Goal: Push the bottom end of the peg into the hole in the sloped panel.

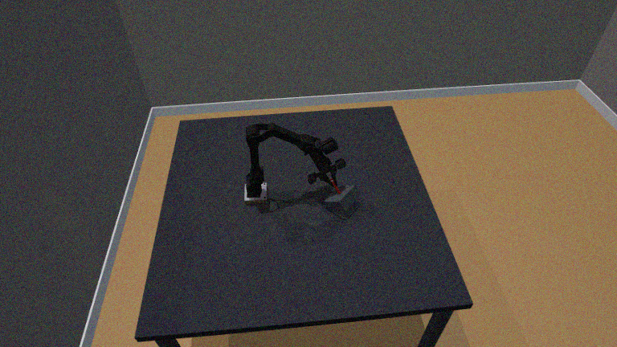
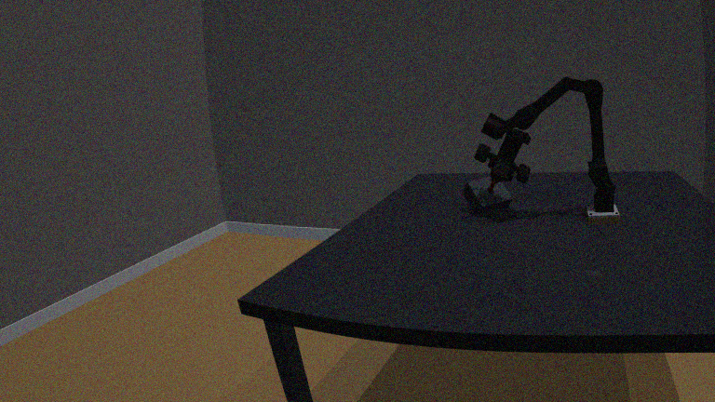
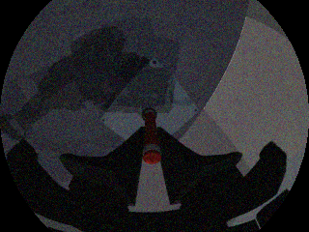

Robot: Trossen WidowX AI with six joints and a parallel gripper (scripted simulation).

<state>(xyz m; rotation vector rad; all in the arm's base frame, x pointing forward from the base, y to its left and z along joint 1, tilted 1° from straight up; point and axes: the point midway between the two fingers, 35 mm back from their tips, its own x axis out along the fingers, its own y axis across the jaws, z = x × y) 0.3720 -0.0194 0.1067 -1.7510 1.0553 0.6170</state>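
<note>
The grey sloped panel is 6 cm below my gripper tip, 3 cm to the right of it and 3 cm ahead of it. Also, from my gripper tip: red peg (1 cm to the left, 1 cm behind, 1 cm above).
</note>
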